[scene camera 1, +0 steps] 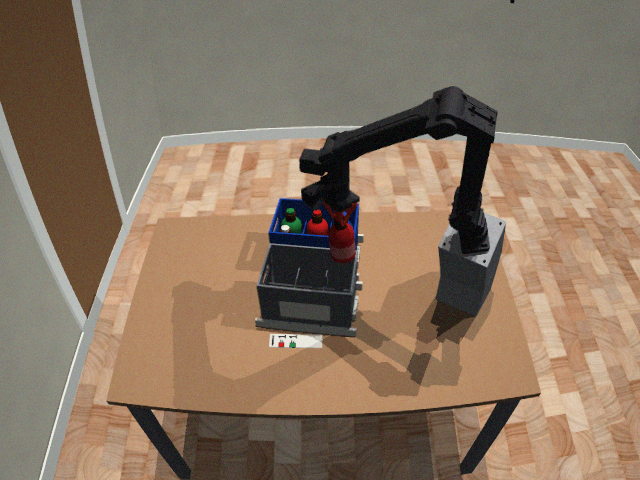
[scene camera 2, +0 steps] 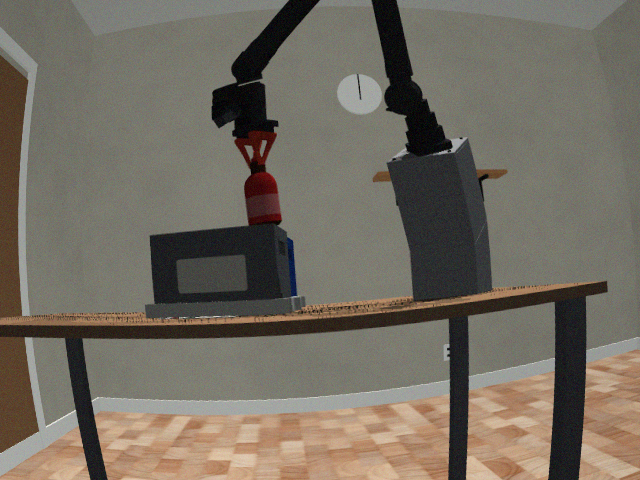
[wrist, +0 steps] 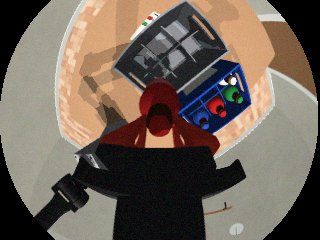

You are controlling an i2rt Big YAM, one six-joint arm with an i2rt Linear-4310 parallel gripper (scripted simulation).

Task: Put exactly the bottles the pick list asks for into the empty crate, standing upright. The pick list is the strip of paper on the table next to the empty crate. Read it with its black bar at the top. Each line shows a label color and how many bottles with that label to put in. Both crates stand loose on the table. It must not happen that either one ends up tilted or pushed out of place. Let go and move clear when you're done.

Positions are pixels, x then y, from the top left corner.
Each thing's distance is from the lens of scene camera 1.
grey crate [scene camera 1: 312, 283]: 1.69 m
red-labelled bottle [scene camera 1: 341, 238]: 1.44 m
pick list [scene camera 1: 276, 340]: 1.56 m
The marked spots on the red-labelled bottle and the grey crate are 0.29 m apart.
